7 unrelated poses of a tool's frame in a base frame.
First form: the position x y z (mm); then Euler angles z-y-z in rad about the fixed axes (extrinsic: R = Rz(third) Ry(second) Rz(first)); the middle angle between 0 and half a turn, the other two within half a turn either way.
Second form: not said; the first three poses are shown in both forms.
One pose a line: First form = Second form
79 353 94 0.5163 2.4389 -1.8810 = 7.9 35.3 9.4 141.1 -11.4 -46.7
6 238 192 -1.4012 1.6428 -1.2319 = 0.6 23.8 19.2 94.4 19.4 -171.7
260 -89 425 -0.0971 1.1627 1.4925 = 26.0 -8.9 42.5 -66.6 4.1 82.7
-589 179 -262 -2.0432 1.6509 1.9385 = -58.9 17.9 -26.2 -94.9 -21.0 -28.8
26 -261 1 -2.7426 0.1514 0.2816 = 2.6 -26.1 0.1 -2.4 8.3 -140.8
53 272 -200 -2.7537 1.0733 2.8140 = 5.3 27.2 -20.0 -30.6 -56.3 -13.2
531 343 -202 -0.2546 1.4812 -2.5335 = 53.1 34.3 -20.2 81.1 -54.8 -111.9
